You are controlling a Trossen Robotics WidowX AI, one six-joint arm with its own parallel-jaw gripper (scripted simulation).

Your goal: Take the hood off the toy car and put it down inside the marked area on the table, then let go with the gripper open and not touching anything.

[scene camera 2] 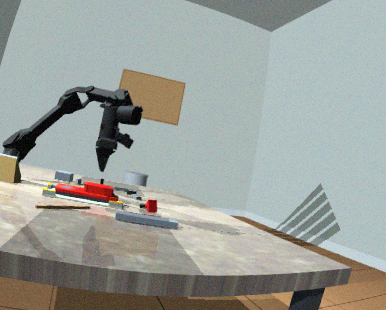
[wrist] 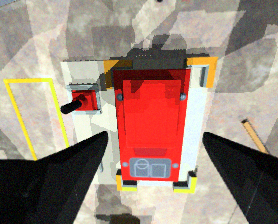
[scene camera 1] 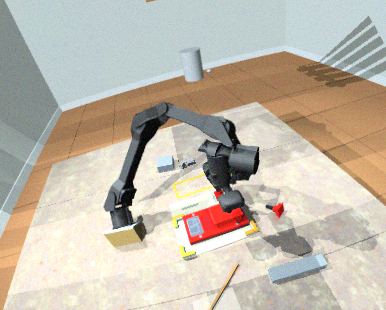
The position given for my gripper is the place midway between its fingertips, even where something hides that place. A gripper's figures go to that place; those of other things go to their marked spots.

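Labels:
My gripper (scene camera 1: 224, 201) is 70 cm from the lens, and a grey bar (scene camera 1: 277, 273) is 67 cm from the lens.

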